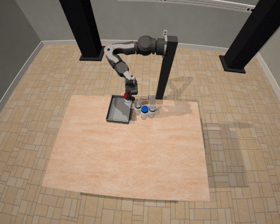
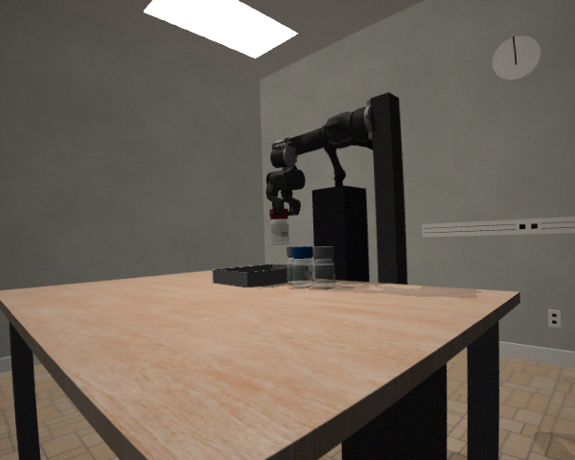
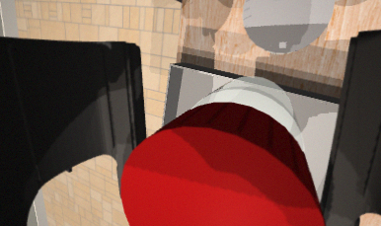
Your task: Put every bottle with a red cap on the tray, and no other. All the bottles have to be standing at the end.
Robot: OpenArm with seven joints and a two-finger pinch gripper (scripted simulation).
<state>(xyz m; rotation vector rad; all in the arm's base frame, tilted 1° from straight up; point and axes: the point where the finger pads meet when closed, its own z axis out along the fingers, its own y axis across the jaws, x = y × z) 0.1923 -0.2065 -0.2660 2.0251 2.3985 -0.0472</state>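
My hand is 10 mm short of the dark grey tray, 100 mm to the left of it and 190 mm above it. Also, from my hand: red-capped bottle: 20 mm to the right, 50 mm below; blue-capped bottle: 40 mm ahead, 110 mm to the left, 160 mm below.
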